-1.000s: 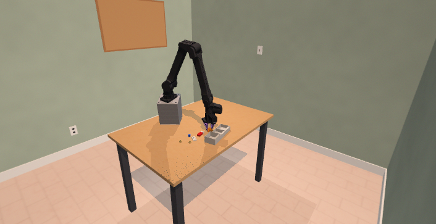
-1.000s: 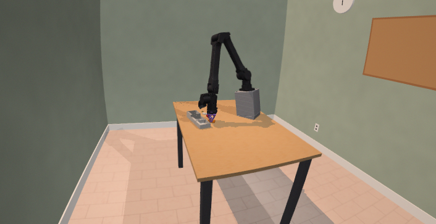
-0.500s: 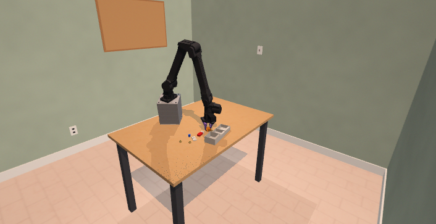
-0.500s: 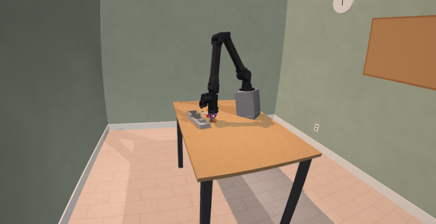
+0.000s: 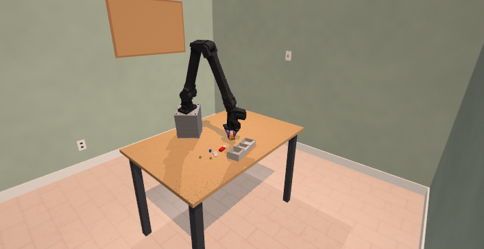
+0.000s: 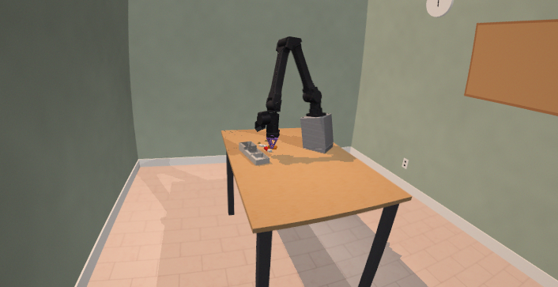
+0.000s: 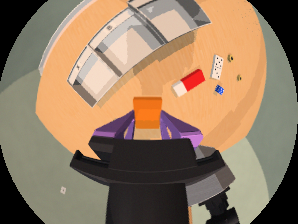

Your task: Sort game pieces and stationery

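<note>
Now: the grey bin row 110 mm ahead of my hand, 40 mm to the right of it and 40 mm below it. Also, from my hand: red piece: 80 mm to the right, 50 mm below, 20 mm behind; then white domino: 160 mm to the right, 60 mm below, 20 mm behind; then orange block: 10 mm below.
</note>
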